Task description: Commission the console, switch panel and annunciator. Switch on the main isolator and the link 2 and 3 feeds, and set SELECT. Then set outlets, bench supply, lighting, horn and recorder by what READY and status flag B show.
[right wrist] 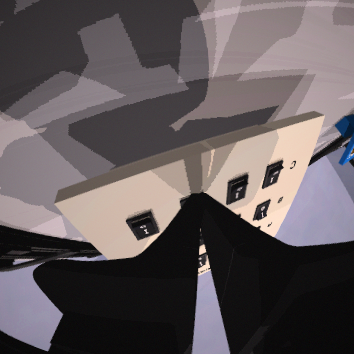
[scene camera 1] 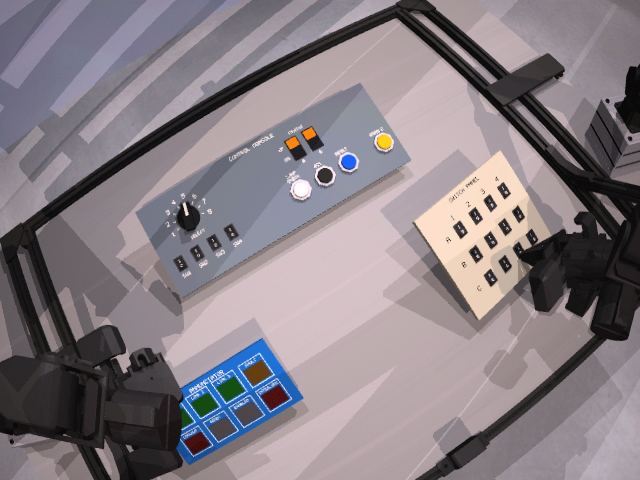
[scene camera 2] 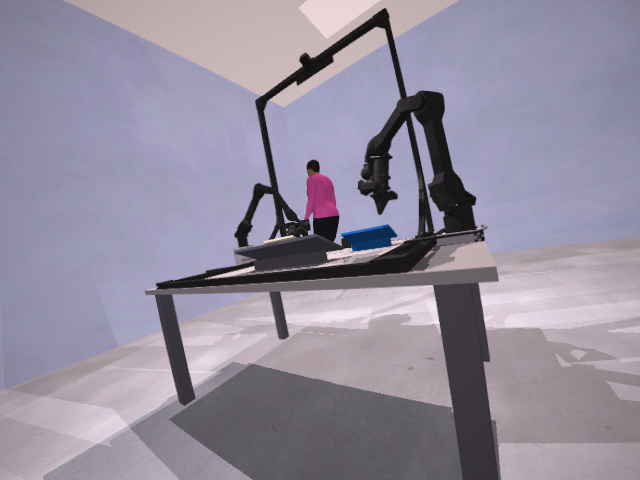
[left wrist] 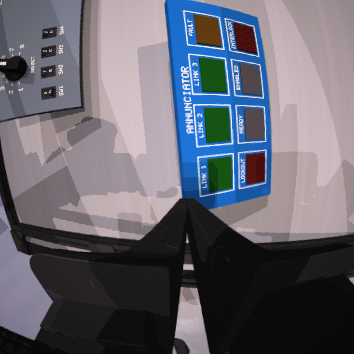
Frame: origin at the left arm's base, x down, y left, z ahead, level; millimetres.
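Where they show: left gripper, between the fingertips: (scene camera 2: 379,214) (left wrist: 185,204); right gripper, between the fingertips: (right wrist: 197,199) (scene camera 1: 521,255); left arm's base, origin of its link: (scene camera 2: 461,230); right arm's base, origin of its link: (scene camera 1: 635,116) (scene camera 2: 243,247).
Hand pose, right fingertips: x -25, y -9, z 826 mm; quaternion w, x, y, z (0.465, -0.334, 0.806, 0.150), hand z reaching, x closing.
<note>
Each offset is from my right fingertips to the top centre of the thing.
The grey control console (scene camera 1: 253,175) (left wrist: 74,55) has its SELECT knob {dx -48, dy +218, dz -441 mm} (scene camera 1: 188,218) (left wrist: 15,68) pointing towards 5. Its two status flags (scene camera 1: 292,143) (scene camera 1: 309,134) show orange in their upper halves. The blue annunciator {dx -30, dy -50, dz -471 mm} (scene camera 1: 235,402) (scene camera 2: 369,237) (left wrist: 189,155) has dim-looking green, amber and red tiles; READY and ENABLED look grey. My left gripper (scene camera 2: 381,210) (left wrist: 185,204) is shut and empty, above the annunciator's LINK 1 end. My right gripper (scene camera 1: 522,254) (right wrist: 197,199) is shut and empty at row C of the cream switch panel (scene camera 1: 444,232) (right wrist: 100,210), partly hiding its third switch. Contact is unclear.
Black frame rails (scene camera 1: 217,113) run around the table, and an overhead frame (scene camera 2: 341,46) rises above it. The left arm covers the annunciator's left end in scene camera 1. A person in pink (scene camera 2: 321,196) stands beyond the table.
</note>
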